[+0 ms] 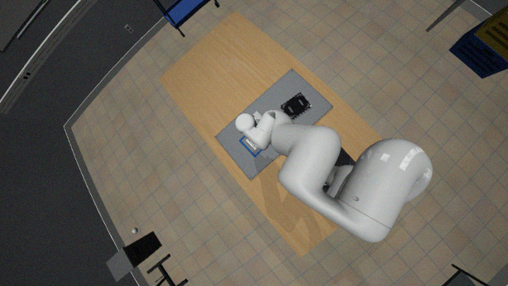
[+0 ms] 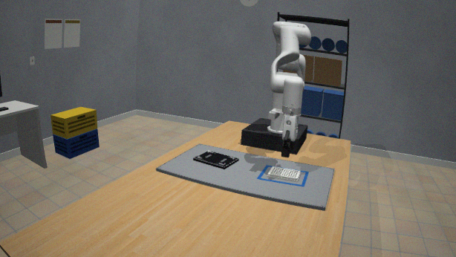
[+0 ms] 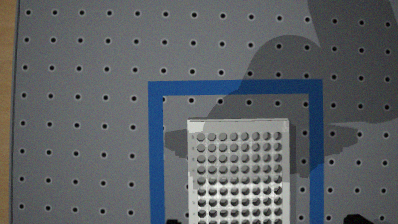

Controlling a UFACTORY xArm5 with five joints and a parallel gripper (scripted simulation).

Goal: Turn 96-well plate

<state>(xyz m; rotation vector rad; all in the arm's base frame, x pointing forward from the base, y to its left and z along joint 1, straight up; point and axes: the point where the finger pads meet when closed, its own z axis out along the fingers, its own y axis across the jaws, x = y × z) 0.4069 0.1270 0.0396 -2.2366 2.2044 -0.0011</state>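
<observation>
Now: hand 100 mm above the white 96-well plate. The rest, counted from my hand: black plate nest: 20 mm behind, 320 mm to the right, 100 mm below; then A1 mark: 90 mm behind, 380 mm to the right, 100 mm below.
</observation>
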